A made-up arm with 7 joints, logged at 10 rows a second.
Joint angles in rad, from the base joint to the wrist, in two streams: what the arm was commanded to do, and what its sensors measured. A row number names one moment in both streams.
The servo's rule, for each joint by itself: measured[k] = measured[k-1] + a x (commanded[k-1-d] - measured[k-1]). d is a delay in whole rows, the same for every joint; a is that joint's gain. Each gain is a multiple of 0.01, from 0.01 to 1. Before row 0 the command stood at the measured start. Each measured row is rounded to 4 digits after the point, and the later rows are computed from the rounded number. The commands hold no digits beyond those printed.
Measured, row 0:
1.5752 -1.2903 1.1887 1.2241 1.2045 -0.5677 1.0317
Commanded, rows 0 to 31:
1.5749 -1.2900 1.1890 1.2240 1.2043 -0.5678 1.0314
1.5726 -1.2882 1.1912 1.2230 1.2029 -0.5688 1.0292
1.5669 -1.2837 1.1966 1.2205 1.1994 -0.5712 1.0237
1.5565 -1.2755 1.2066 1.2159 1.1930 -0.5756 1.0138
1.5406 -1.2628 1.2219 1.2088 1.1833 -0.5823 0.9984
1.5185 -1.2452 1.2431 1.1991 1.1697 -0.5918 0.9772
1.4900 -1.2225 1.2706 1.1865 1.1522 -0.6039 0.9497
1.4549 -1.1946 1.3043 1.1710 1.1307 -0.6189 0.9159
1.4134 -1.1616 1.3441 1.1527 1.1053 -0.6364 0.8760
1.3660 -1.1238 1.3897 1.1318 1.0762 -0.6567 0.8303
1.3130 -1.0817 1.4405 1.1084 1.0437 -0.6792 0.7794
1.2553 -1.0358 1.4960 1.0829 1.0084 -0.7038 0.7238
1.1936 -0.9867 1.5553 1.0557 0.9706 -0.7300 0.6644
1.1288 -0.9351 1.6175 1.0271 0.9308 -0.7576 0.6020
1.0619 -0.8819 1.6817 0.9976 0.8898 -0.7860 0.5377
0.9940 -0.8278 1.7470 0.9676 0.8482 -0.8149 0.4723
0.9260 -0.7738 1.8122 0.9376 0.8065 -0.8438 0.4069
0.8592 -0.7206 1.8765 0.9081 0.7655 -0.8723 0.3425
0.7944 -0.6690 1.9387 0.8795 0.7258 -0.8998 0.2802
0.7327 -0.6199 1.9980 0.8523 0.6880 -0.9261 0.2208
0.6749 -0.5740 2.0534 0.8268 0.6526 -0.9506 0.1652
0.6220 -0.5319 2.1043 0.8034 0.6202 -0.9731 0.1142
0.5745 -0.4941 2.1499 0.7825 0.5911 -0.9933 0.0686
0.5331 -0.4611 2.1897 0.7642 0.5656 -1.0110 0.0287
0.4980 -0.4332 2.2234 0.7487 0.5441 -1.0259 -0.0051
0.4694 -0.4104 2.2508 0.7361 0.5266 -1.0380 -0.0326
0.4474 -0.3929 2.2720 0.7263 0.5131 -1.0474 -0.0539
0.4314 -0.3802 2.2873 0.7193 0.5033 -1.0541 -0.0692
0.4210 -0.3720 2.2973 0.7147 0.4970 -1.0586 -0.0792
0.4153 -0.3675 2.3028 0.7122 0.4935 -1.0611 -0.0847
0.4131 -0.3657 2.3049 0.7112 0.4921 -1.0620 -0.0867
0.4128 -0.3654 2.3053 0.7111 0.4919 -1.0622 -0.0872
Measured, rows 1 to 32:
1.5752 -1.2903 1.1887 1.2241 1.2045 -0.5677 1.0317
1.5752 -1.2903 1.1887 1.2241 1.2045 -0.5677 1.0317
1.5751 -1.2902 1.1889 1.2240 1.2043 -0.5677 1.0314
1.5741 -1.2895 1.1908 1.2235 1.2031 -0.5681 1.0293
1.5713 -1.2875 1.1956 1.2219 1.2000 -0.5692 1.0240
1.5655 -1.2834 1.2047 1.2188 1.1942 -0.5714 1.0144
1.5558 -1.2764 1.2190 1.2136 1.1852 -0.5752 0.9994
1.5413 -1.2658 1.2390 1.2061 1.1723 -0.5810 0.9785
1.5213 -1.2511 1.2652 1.1959 1.1556 -0.5890 0.9514
1.4954 -1.2319 1.2977 1.1830 1.1349 -0.5995 0.9180
1.4634 -1.2080 1.3362 1.1672 1.1103 -0.6124 0.8785
1.4254 -1.1794 1.3806 1.1488 1.0820 -0.6279 0.8332
1.3816 -1.1462 1.4303 1.1278 1.0502 -0.6459 0.7826
1.3323 -1.1087 1.4848 1.1045 1.0155 -0.6662 0.7273
1.2782 -1.0672 1.5433 1.0791 0.9782 -0.6885 0.6682
1.2199 -1.0223 1.6049 1.0521 0.9389 -0.7127 0.6060
1.1583 -0.9746 1.6686 1.0238 0.8981 -0.7384 0.5418
1.0942 -0.9247 1.7337 0.9946 0.8567 -0.7652 0.4765
1.0286 -0.8734 1.7989 0.9650 0.8150 -0.7927 0.4111
0.9625 -0.8214 1.8633 0.9354 0.7739 -0.8206 0.3466
0.8969 -0.7696 1.9259 0.9063 0.7340 -0.8483 0.2842
0.8329 -0.7187 1.9857 0.8782 0.6958 -0.8755 0.2246
0.7713 -0.6695 2.0419 0.8515 0.6599 -0.9018 0.1688
0.7131 -0.6227 2.0937 0.8265 0.6269 -0.9268 0.1175
0.6590 -0.5790 2.1403 0.8036 0.5972 -0.9501 0.0715
0.6099 -0.5389 2.1813 0.7831 0.5710 -0.9714 0.0313
0.5663 -0.5030 2.2162 0.7652 0.5487 -0.9905 -0.0029
0.5285 -0.4715 2.2449 0.7501 0.5304 -1.0071 -0.0308
0.4969 -0.4448 2.2674 0.7377 0.5160 -1.0212 -0.0525
0.4714 -0.4228 2.2839 0.7281 0.5055 -1.0327 -0.0682
0.4517 -0.4055 2.2950 0.7211 0.4984 -1.0418 -0.0785
0.4375 -0.3926 2.3015 0.7165 0.4943 -1.0486 -0.0843
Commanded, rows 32 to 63:
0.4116 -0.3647 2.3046 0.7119 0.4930 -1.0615 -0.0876
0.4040 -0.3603 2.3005 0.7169 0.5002 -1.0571 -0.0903
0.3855 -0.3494 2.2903 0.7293 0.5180 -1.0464 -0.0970
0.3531 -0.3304 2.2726 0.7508 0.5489 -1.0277 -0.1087
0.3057 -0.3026 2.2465 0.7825 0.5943 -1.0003 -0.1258
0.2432 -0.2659 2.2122 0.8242 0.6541 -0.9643 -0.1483
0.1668 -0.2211 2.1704 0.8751 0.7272 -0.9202 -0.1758
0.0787 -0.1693 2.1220 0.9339 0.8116 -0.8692 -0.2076
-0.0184 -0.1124 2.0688 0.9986 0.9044 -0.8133 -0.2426
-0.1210 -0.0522 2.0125 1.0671 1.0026 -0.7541 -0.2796
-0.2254 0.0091 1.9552 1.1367 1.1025 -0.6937 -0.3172
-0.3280 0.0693 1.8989 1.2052 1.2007 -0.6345 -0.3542
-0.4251 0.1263 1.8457 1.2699 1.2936 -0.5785 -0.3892
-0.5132 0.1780 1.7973 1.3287 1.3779 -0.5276 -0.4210
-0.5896 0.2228 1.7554 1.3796 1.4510 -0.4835 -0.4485
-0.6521 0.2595 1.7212 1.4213 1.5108 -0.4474 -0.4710
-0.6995 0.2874 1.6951 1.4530 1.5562 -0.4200 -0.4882
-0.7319 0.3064 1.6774 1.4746 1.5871 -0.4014 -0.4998
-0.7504 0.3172 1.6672 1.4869 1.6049 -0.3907 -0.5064
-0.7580 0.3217 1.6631 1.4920 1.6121 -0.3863 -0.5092
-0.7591 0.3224 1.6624 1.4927 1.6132 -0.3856 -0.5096
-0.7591 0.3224 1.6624 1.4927 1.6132 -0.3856 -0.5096
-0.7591 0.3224 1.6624 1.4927 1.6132 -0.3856 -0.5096
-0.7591 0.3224 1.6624 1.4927 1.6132 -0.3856 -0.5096
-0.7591 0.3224 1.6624 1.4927 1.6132 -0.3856 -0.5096
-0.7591 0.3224 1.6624 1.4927 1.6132 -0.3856 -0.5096
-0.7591 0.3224 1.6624 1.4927 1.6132 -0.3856 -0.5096
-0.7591 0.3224 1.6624 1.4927 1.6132 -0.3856 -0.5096
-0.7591 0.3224 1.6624 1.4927 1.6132 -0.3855 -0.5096
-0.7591 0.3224 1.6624 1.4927 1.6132 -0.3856 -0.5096
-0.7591 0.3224 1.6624 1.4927 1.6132 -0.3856 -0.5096
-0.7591 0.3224 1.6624 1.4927 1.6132 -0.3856 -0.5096
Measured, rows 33 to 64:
0.4280 -0.3835 2.3043 0.7137 0.4925 -1.0533 -0.0866
0.4221 -0.3773 2.3051 0.7123 0.4920 -1.0564 -0.0872
0.4180 -0.3730 2.3047 0.7121 0.4928 -1.0582 -0.0876
0.4125 -0.3687 2.3012 0.7146 0.4989 -1.0578 -0.0901
0.4020 -0.3621 2.2922 0.7222 0.5148 -1.0538 -0.0966
0.3829 -0.3513 2.2759 0.7371 0.5431 -1.0447 -0.1080
0.3528 -0.3347 2.2515 0.7607 0.5856 -1.0292 -0.1247
0.3101 -0.3113 2.2189 0.7937 0.6425 -1.0065 -0.1469
0.2542 -0.2806 2.1786 0.8360 0.7128 -0.9763 -0.1741
0.1858 -0.2428 2.1316 0.8869 0.7948 -0.9388 -0.2056
0.1062 -0.1985 2.0795 0.9450 0.8858 -0.8949 -0.2404
0.0176 -0.1488 2.0239 1.0085 0.9827 -0.8456 -0.2772
-0.0772 -0.0951 1.9669 1.0752 1.0821 -0.7924 -0.3148
-0.1750 -0.0392 1.9105 1.1428 1.1805 -0.7371 -0.3518
-0.2725 0.0171 1.8567 1.2089 1.2744 -0.6816 -0.3870
-0.3664 0.0718 1.8074 1.2712 1.3603 -0.6277 -0.4190
-0.4534 0.1231 1.7642 1.3276 1.4356 -0.5772 -0.4467
-0.5309 0.1695 1.7285 1.3763 1.4980 -0.5318 -0.4695
-0.5967 0.2096 1.7008 1.4162 1.5463 -0.4927 -0.4871
-0.6494 0.2425 1.6814 1.4466 1.5802 -0.4607 -0.4990
-0.6888 0.2679 1.6696 1.4676 1.6007 -0.4362 -0.5060
-0.7158 0.2862 1.6642 1.4803 1.6102 -0.4187 -0.5090
-0.7327 0.2985 1.6627 1.4867 1.6127 -0.4071 -0.5096
-0.7430 0.3066 1.6625 1.4898 1.6131 -0.3996 -0.5096
-0.7493 0.3120 1.6624 1.4913 1.6132 -0.3947 -0.5096
-0.7531 0.3155 1.6624 1.4920 1.6132 -0.3915 -0.5096
-0.7554 0.3178 1.6624 1.4924 1.6132 -0.3894 -0.5096
-0.7568 0.3194 1.6624 1.4926 1.6132 -0.3881 -0.5096
-0.7577 0.3204 1.6624 1.4927 1.6132 -0.3872 -0.5096
-0.7582 0.3211 1.6624 1.4927 1.6132 -0.3866 -0.5096
-0.7586 0.3215 1.6624 1.4927 1.6132 -0.3862 -0.5096
-0.7588 0.3218 1.6624 1.4927 1.6132 -0.3860 -0.5096

